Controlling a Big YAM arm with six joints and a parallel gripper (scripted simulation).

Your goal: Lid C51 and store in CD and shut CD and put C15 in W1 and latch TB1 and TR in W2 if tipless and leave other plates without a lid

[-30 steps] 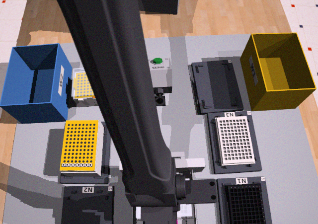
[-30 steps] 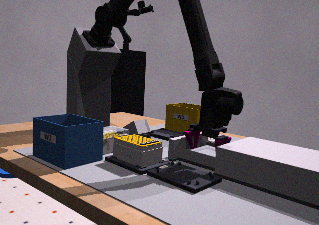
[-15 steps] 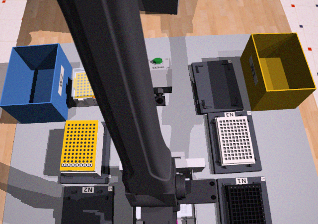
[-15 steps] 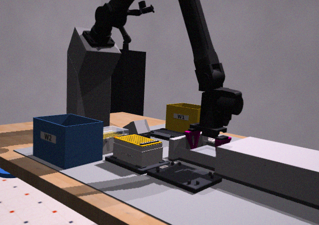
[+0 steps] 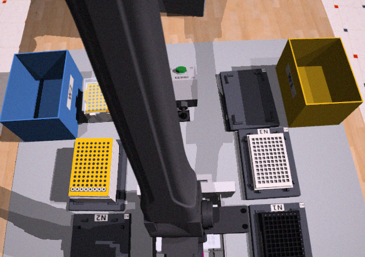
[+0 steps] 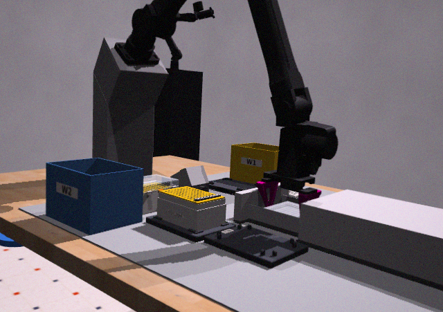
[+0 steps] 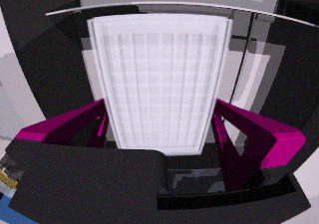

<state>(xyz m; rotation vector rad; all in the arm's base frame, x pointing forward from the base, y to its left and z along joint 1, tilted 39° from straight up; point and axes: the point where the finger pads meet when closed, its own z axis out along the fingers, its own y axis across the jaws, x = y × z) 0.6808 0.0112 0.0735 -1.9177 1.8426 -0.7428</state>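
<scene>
The clear plate lies 1 cm to the left of my hand. Round my hand: plate lid: 1 cm to the left; cooler drawer: 4 cm ahead, 1 cm to the left; nest N2: 18 cm to the right, 5 cm ahead, 2 cm below.
</scene>
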